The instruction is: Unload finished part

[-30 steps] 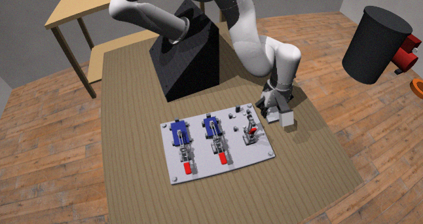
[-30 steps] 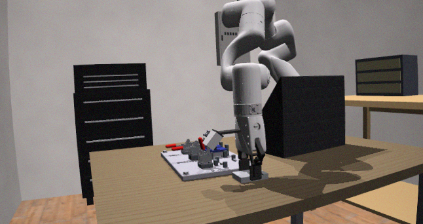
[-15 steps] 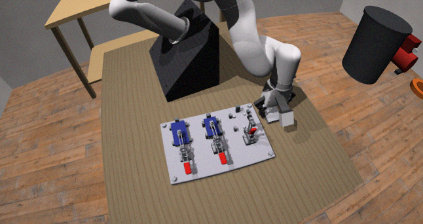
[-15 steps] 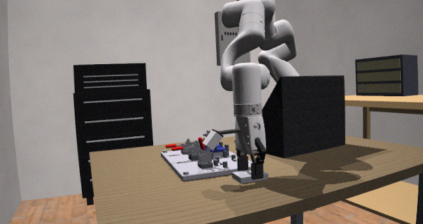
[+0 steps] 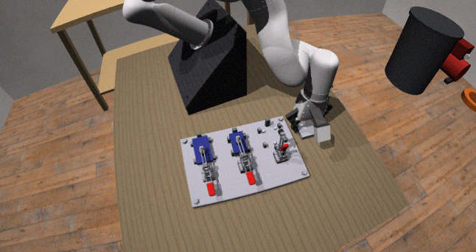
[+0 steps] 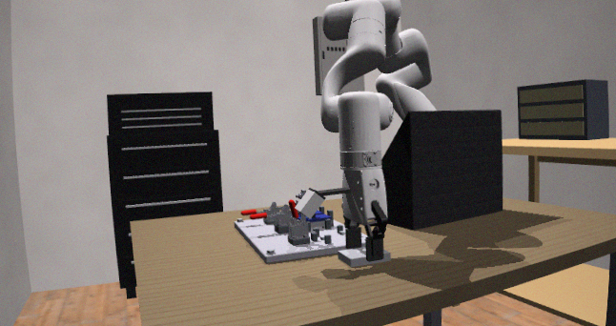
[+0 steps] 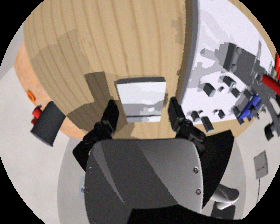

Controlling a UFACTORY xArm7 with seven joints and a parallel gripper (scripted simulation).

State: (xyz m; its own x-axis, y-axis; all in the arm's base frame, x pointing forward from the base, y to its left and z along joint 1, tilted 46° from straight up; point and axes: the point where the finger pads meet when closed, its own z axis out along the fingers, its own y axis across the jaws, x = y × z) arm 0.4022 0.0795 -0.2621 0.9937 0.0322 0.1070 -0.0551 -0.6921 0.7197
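Right now my hand is 10 mm past the grey finished part and 10 mm above it. From my hand the other things lie so: grey fixture plate 240 mm to the right, 40 mm ahead, 10 mm below.
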